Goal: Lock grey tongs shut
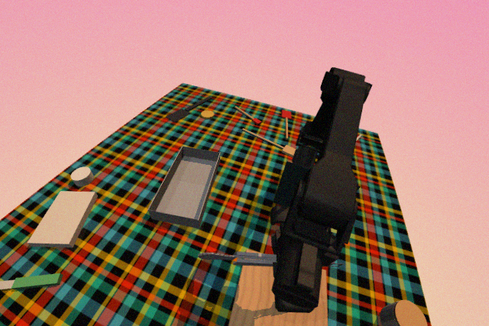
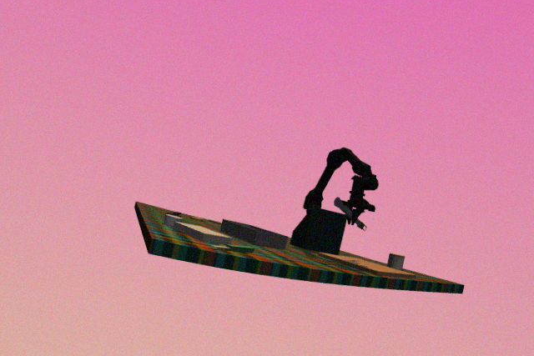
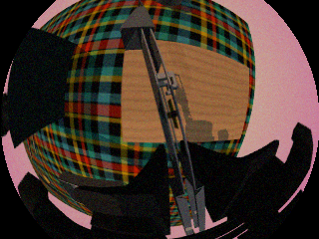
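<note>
Now: the wooden board 160 mm below my gripper tip, 90 mm to the left of it and 60 mm behind it. Also, from my gripper tip: pale block (640 mm ahead, 150 mm below, 100 mm to the left); green-handled tool (580 mm ahead, 280 mm to the left, 160 mm below); grey roasting tin (370 mm ahead, 190 mm to the right, 130 mm below).
</note>
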